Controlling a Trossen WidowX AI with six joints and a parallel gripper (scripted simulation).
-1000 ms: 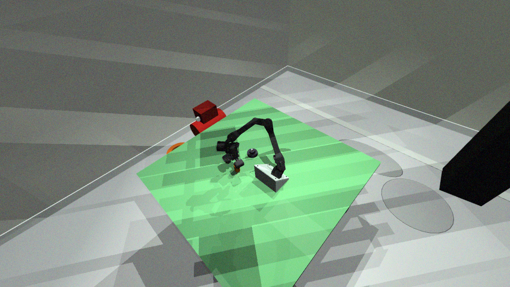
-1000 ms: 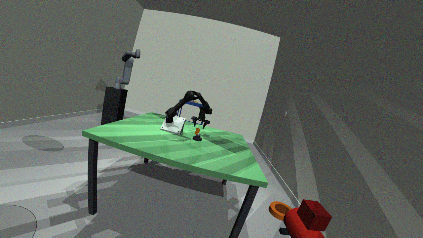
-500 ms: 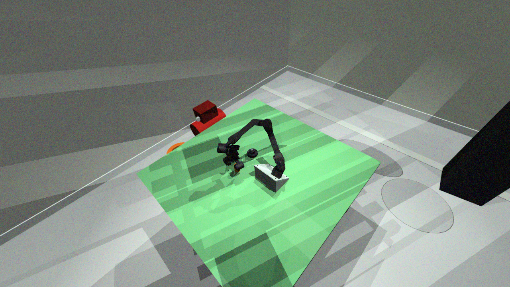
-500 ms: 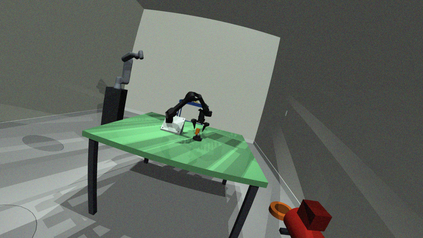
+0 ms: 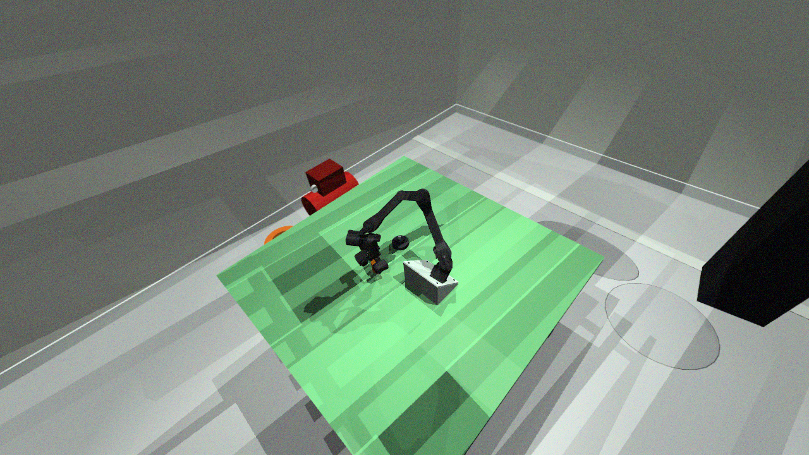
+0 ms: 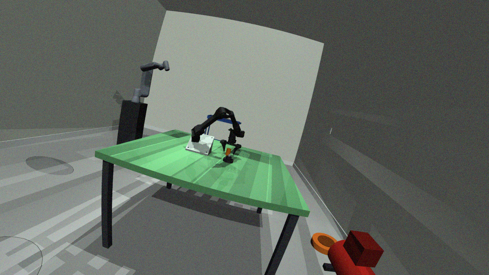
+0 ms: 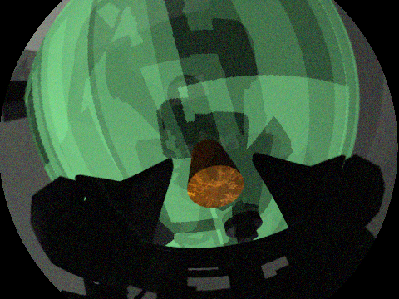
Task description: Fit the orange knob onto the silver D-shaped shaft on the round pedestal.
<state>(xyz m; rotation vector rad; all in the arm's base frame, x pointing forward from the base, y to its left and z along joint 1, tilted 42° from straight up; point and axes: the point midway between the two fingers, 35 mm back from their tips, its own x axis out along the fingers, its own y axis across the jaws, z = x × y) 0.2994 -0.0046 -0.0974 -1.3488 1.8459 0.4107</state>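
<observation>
The orange knob is 2 cm above my gripper tip and 1 cm behind it. Round my gripper tip: dark round pedestal 19 cm to the right, 1 cm behind, 1 cm above.
</observation>
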